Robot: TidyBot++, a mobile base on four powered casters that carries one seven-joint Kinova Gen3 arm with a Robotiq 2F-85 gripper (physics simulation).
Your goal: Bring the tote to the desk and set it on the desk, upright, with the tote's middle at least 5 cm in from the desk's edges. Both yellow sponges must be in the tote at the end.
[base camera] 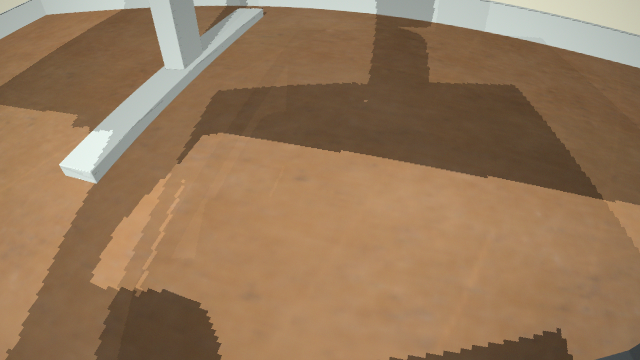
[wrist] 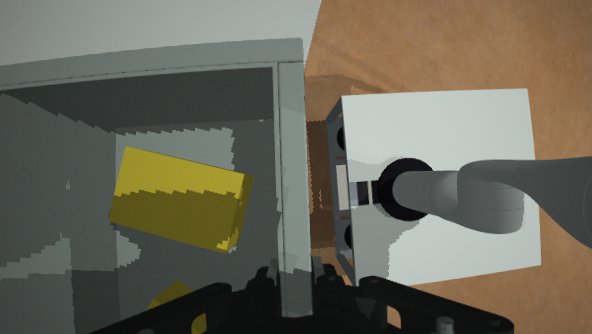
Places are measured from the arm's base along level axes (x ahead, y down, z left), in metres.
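Pixels of known places: gripper, between the fingertips: [wrist: 296, 273]; arm's base, origin of its link: [wrist: 409, 189].
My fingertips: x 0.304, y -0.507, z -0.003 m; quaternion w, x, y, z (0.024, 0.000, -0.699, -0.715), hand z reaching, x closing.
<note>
Ahead of a thing's pixels: the offset from my fingertips to its top centre. "*": to the spot under its first point. Level surfaces: height alone.
My gripper [wrist: 296, 273] is shut on the near part of the grey tote's side wall. The open-topped tote {* dx -0.003, dy -0.030, dz -0.072 m} [wrist: 293, 150] hangs from it at the left of the wrist view and looks roughly upright. One yellow sponge {dx +0.089, dy +0.043, dz -0.047 m} [wrist: 175, 197] lies in the tote. A second yellow sponge {* dx +0.106, dy +0.063, dz +0.035 m} [wrist: 172, 295] shows in part inside it at the bottom, partly hidden by the gripper. The pale desk top {dy +0.184 m} [wrist: 150, 25] shows past the tote's far wall; the tote hides how far it reaches beneath. The tote and sponges do not show in the base view.
In the base view, a white desk leg {* dx +0.474, dy +0.812, dz +0.249 m} [base camera: 177, 40] stands on a long floor foot [base camera: 135, 102] at the left. A pale wall base [base camera: 565, 47] runs along the back. My white mobile base [wrist: 450, 125] and grey arm [wrist: 490, 195] are right of the tote.
</note>
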